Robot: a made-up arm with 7 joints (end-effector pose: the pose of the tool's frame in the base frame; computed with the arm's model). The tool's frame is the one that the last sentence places. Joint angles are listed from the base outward.
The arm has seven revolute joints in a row. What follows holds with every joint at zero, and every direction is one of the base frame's. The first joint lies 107.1 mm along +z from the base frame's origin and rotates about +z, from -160 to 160 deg. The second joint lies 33 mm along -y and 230.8 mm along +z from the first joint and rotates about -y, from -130 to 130 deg. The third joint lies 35.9 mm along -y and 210.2 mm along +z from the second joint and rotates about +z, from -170 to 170 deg. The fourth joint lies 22.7 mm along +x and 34.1 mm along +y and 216 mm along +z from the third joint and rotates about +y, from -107 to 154 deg. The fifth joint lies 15.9 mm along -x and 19.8 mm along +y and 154.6 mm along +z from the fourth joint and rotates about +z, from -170 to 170 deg. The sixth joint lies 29.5 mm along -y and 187.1 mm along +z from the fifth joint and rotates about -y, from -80 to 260 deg. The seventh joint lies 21.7 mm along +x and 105.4 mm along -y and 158.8 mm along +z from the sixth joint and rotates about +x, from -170 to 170 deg. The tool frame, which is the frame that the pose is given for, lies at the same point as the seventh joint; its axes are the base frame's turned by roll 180, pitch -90 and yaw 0 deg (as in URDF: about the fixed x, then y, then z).
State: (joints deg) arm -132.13 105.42 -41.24 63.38 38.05 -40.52 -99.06
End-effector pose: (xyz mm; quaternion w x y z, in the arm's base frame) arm 99.6 676.1 582.6 0.8022 0.5945 -0.0343 -0.0437
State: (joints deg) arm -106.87 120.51 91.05 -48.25 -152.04 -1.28 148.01
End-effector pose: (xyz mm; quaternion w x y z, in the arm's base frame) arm -320.3 631.0 -141.4 0.7187 0.2831 -0.2061 -0.6007
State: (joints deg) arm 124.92 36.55 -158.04 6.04 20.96 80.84 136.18
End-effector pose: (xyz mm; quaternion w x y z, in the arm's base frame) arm 228.6 -443.1 997.4 0.8133 0.1258 0.3991 -0.4044
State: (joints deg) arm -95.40 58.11 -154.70 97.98 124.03 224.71 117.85
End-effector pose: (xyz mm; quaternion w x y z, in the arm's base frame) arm -319.9 395.1 426.0 0.5569 -0.1048 0.6209 -0.5417
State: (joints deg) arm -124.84 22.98 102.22 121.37 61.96 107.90 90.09
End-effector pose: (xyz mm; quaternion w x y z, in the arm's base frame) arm 197.4 -121.9 591.2 0.3454 -0.0833 0.8057 -0.4738
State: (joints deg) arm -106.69 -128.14 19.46 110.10 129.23 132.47 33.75
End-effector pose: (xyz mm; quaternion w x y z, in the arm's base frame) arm 21.7 -40.3 89.8 0.3779 -0.4164 -0.6289 -0.5370
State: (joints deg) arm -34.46 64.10 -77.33 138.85 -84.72 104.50 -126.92
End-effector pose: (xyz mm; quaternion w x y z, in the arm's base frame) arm -330.1 -229.1 711.7 0.6809 0.5417 0.4342 -0.2333
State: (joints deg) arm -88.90 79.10 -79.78 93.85 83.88 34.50 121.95
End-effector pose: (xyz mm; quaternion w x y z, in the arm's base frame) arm -570.8 256.6 447.4 0.8446 0.2372 -0.1048 -0.4684
